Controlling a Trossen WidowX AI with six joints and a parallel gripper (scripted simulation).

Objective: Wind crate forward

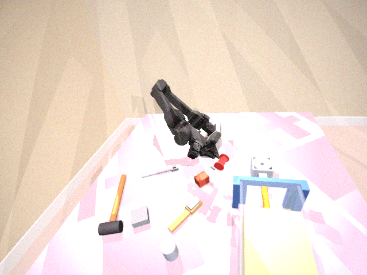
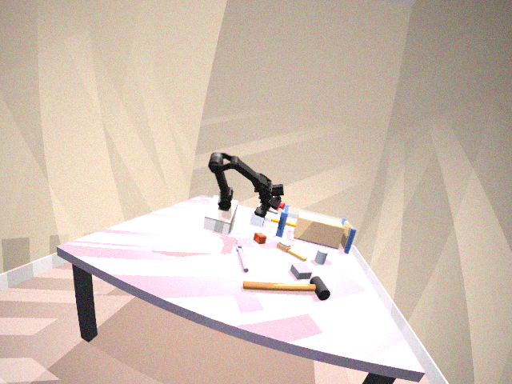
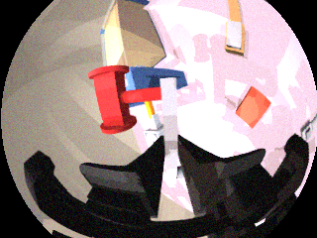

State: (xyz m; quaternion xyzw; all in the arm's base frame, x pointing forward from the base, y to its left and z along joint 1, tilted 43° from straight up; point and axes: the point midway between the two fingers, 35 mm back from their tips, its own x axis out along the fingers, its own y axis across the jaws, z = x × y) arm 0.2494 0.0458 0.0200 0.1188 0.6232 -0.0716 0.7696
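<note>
Right now my gripper tip is 5 cm short of the red knob, 1 cm to the right of it and 3 cm below it. The rest, counted from my gripper tip: grey winch: 8 cm behind, 19 cm to the left, 14 cm below; frame: 10 cm ahead, 19 cm to the left, 7 cm below; crank handle: 1 cm ahead, 1 cm above.
</note>
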